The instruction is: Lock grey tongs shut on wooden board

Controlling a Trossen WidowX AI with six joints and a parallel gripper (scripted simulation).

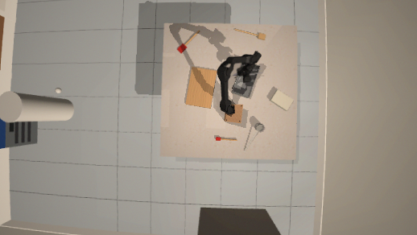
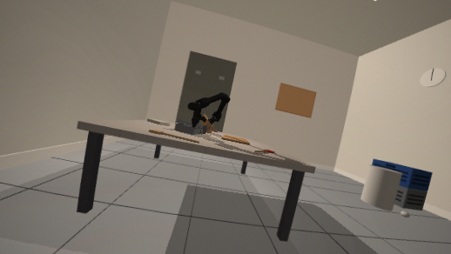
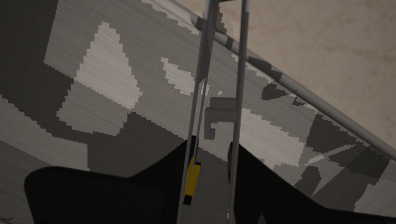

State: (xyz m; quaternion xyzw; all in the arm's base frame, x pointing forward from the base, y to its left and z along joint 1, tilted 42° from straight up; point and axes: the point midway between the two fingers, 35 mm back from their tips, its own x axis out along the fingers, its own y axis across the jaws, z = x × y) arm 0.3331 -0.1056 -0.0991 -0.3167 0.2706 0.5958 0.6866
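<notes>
My gripper tip is now 4 cm past the grey roasting tin and 1 cm to the left of it. From my gripper tip the other things lie so: cream block (25 cm behind, 35 cm to the right, 2 cm below); then red-headed tool (34 cm ahead, 52 cm to the left, 2 cm below); then wooden board (10 cm behind, 40 cm to the left, 2 cm below).
</notes>
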